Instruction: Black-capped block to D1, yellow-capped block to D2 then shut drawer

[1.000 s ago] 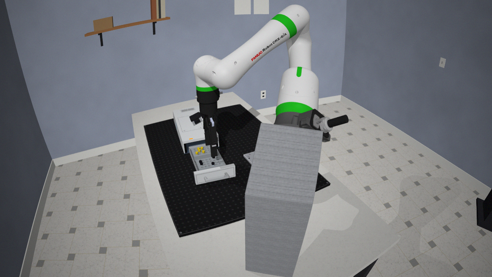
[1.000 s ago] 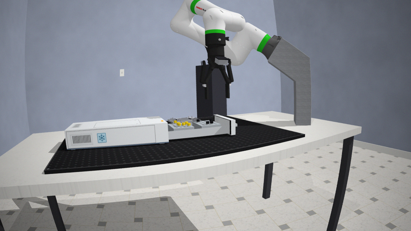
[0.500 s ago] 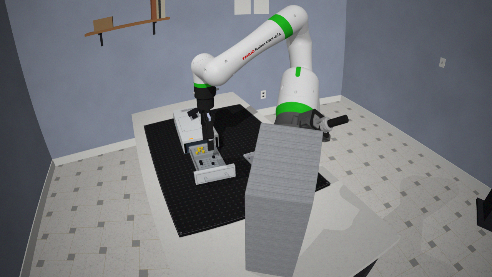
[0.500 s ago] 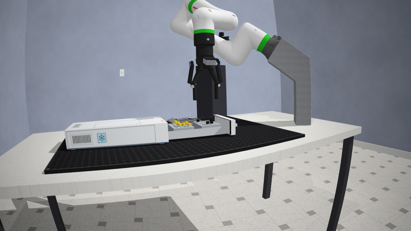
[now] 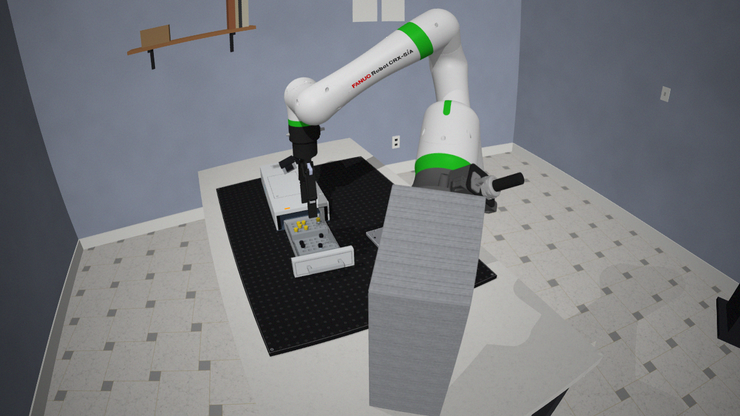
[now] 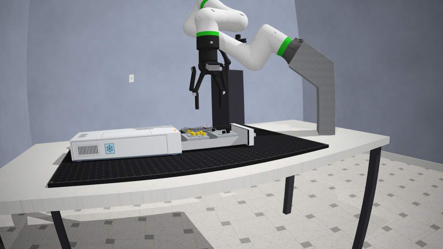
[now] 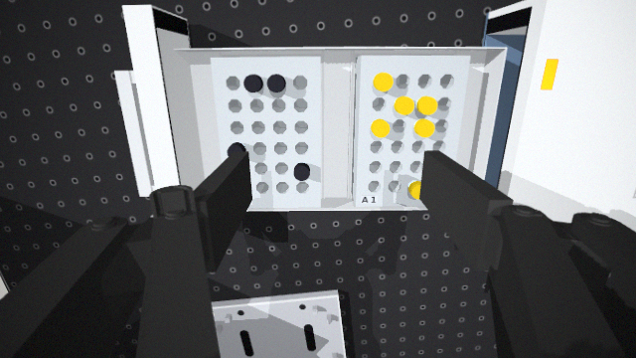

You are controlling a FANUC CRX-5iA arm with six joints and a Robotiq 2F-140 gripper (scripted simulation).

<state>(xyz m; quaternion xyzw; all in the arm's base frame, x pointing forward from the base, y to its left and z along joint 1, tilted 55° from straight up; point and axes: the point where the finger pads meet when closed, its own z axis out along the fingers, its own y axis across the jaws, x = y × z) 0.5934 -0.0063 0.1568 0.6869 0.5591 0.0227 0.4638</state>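
My hand is 60 mm short of the cooling block, 30 mm to the left of it and 140 mm above it. Round my hand: drawer (10 mm behind, 10 mm to the left, 140 mm below); white cooler (150 mm ahead, 80 mm to the right, 130 mm below); grey plate (170 mm behind, 210 mm to the right, 170 mm below).
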